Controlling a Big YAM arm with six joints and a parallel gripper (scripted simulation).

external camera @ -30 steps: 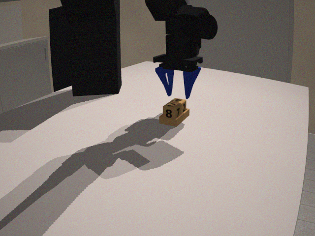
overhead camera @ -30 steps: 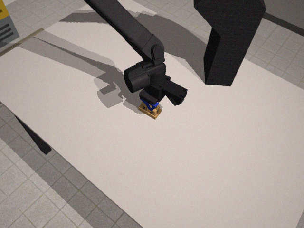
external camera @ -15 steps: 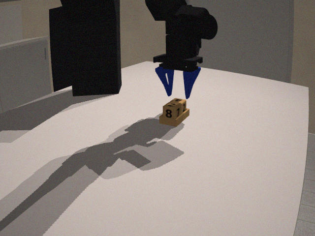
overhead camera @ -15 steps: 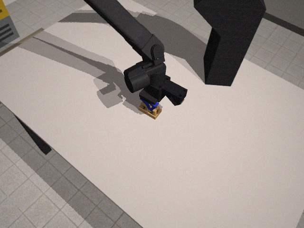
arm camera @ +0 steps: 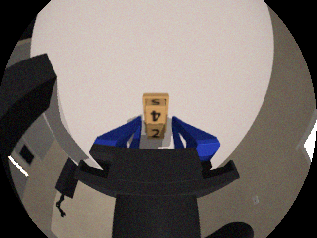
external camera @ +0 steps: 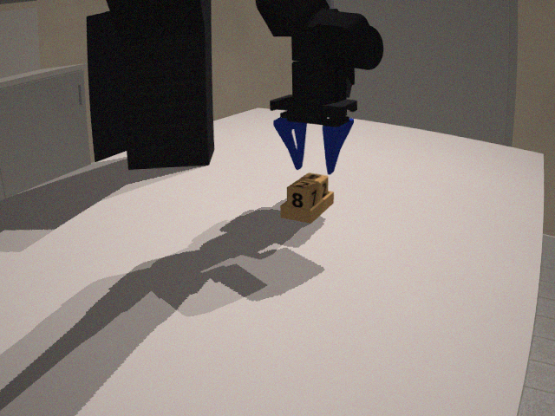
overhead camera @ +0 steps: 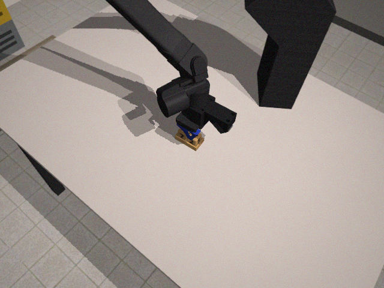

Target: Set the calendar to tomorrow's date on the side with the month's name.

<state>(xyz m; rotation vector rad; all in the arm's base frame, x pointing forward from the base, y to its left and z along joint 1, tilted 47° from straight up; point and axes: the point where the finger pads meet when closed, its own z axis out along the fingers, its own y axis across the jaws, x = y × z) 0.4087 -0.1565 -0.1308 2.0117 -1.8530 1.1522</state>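
Now: the wooden tray 2 cm to the right of my hand and 5 cm below it. Also, from my hand: wooden digit cube: 3 cm to the right, 3 cm below.
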